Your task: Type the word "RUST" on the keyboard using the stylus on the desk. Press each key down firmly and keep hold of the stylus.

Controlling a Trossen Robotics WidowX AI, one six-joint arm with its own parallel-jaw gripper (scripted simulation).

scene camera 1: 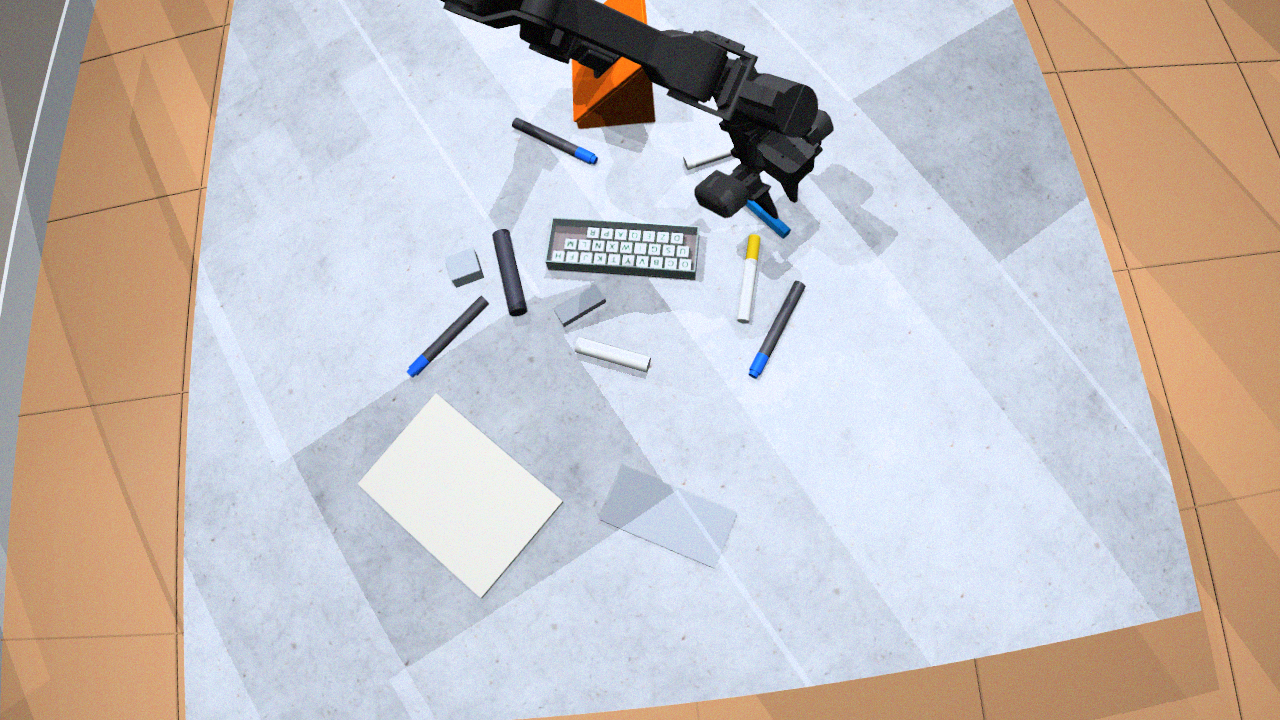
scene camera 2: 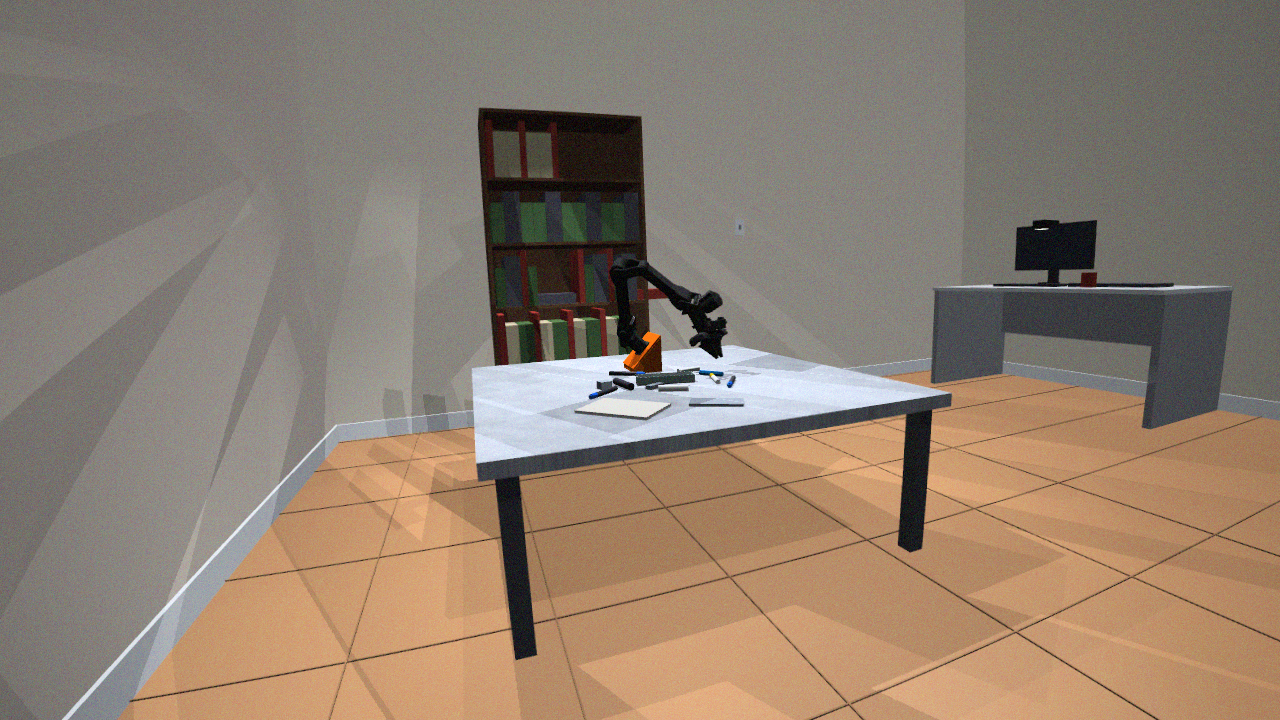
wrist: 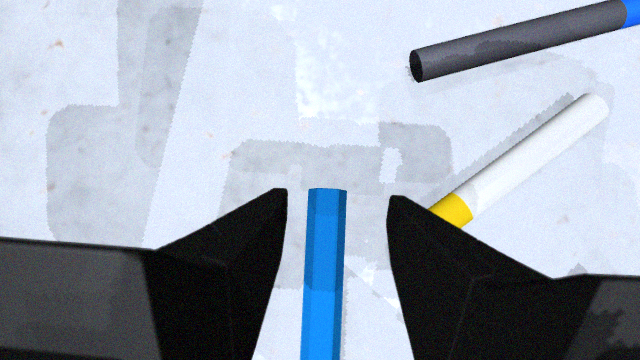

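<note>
The gripper (scene camera 1: 784,209) appears also as the gripper (scene camera 2: 719,357) and the gripper (wrist: 337,206). With it in the scene are a dark cylinder (scene camera 1: 514,295) and a grey card (scene camera 1: 648,508). In the wrist view the cylinder is out of frame, and in the wrist view the card is out of frame as well.
</note>
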